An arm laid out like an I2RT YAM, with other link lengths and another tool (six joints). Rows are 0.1 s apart.
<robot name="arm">
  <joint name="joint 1" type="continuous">
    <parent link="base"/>
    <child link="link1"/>
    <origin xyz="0 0 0.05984"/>
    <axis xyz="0 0 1"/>
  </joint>
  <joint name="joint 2" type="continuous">
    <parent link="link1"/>
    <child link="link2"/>
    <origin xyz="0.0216 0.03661 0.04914"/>
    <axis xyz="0 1 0"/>
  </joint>
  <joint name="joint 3" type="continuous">
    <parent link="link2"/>
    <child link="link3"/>
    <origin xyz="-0.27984 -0.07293 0"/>
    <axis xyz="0 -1 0"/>
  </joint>
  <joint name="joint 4" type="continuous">
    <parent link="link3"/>
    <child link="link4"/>
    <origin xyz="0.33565 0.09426 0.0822"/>
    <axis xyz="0 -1 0"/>
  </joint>
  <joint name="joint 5" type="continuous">
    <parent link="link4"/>
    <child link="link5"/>
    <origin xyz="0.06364 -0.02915 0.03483"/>
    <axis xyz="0 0 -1"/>
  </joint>
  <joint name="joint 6" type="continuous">
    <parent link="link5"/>
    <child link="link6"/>
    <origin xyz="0.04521 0 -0.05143"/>
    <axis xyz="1 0 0"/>
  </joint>
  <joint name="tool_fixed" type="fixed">
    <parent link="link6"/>
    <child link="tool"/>
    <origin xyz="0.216 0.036 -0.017" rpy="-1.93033 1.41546 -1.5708"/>
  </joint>
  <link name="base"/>
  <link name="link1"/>
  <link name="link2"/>
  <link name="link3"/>
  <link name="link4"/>
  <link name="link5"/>
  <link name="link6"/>
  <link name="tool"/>
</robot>
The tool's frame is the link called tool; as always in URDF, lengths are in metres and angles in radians. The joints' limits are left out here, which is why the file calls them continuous.
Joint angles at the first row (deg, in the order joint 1, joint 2, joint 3, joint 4, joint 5, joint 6):
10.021, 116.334, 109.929, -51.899, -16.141, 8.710
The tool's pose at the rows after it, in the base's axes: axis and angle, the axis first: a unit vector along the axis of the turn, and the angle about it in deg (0 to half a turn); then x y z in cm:
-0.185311 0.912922 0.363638 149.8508 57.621 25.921 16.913
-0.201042 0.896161 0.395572 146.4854 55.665 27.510 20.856
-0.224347 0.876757 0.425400 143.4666 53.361 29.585 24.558
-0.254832 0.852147 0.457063 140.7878 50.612 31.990 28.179
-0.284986 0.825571 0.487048 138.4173 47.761 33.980 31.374
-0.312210 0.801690 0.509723 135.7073 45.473 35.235 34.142
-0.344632 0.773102 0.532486 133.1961 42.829 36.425 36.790
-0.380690 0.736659 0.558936 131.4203 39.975 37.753 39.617
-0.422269 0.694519 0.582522 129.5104 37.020 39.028 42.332
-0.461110 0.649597 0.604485 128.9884 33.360 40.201 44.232
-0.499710 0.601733 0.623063 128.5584 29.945 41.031 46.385
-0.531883 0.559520 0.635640 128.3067 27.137 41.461 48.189
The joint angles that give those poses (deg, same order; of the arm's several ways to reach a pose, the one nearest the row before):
10.393, 110.433, 105.778, -49.321, -19.223, 9.737
11.027, 104.181, 101.405, -46.522, -22.283, 11.092
12.470, 98.543, 97.734, -43.703, -24.818, 12.360
14.415, 93.297, 94.477, -40.709, -27.463, 13.475
16.163, 88.379, 91.199, -37.517, -30.043, 14.480
17.431, 84.051, 88.205, -34.000, -31.857, 15.267
18.742, 79.724, 85.122, -30.305, -33.977, 15.704
20.053, 76.467, 83.352, -26.939, -37.059, 16.119
21.539, 73.538, 81.603, -22.764, -40.097, 16.272
23.376, 70.413, 79.244, -19.180, -43.331, 16.447
24.884, 68.249, 78.281, -15.923, -46.829, 16.535
25.955, 66.805, 77.973, -13.256, -49.932, 16.557

